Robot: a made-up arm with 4 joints. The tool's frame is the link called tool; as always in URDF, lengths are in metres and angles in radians. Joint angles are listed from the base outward. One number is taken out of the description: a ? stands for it. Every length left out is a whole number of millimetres.
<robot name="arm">
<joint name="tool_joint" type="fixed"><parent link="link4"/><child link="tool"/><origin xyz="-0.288 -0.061 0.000" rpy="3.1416 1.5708 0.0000"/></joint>
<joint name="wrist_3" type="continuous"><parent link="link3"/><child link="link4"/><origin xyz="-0.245 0.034 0.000" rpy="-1.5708 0.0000 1.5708"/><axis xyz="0 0 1"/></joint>
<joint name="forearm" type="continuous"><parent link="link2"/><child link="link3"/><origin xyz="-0.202 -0.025 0.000" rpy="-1.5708 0.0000 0.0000"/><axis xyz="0 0 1"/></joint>
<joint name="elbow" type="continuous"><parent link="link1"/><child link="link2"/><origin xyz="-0.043 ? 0.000" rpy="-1.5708 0.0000 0.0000"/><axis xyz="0 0 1"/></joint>
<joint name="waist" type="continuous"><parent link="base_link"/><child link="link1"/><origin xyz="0.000 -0.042 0.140" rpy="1.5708 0.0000 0.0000"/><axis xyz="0 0 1"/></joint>
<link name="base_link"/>
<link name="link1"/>
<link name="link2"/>
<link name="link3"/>
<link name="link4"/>
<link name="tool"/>
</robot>
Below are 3 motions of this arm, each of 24 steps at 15 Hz.
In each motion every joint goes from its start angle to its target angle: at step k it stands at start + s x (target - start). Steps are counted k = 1, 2, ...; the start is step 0. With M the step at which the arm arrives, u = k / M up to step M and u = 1 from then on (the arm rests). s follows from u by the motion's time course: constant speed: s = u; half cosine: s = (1 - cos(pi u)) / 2; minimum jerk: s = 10 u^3 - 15 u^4 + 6 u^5.
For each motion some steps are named. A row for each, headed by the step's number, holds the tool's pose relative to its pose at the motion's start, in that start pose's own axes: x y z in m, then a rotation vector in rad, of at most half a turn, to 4 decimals.
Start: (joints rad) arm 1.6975 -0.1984 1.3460 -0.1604
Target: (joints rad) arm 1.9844 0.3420 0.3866 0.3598
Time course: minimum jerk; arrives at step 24
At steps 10, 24:
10: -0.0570 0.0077 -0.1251 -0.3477 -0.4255 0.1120
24: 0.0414 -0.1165 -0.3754 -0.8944 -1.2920 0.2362

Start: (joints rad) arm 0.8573 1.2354 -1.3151 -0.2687
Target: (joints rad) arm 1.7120 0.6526 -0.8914 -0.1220
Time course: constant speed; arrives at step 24
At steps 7, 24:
7: -0.0133 0.0108 -0.0215 -0.2744 0.0604 0.1537
24: -0.0959 -0.0289 -0.1937 -0.9399 -0.0377 0.3947

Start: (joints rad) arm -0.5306 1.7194 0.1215 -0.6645
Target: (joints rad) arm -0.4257 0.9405 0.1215 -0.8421
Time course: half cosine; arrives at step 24
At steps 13, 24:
13: -0.0364 0.1242 -0.1205 0.0929 -0.2944 -0.3328
24: -0.0167 0.2175 -0.2249 0.1590 -0.5564 -0.5557

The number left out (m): -0.209
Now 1 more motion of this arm.
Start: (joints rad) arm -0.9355 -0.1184 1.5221 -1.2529
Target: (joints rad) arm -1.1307 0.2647 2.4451 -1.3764
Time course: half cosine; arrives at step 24
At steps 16, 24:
16: 0.1198 0.1752 0.0545 -0.1961 0.1437 -0.8243
24: 0.1779 0.2088 0.0512 -0.2637 0.1375 -1.1046

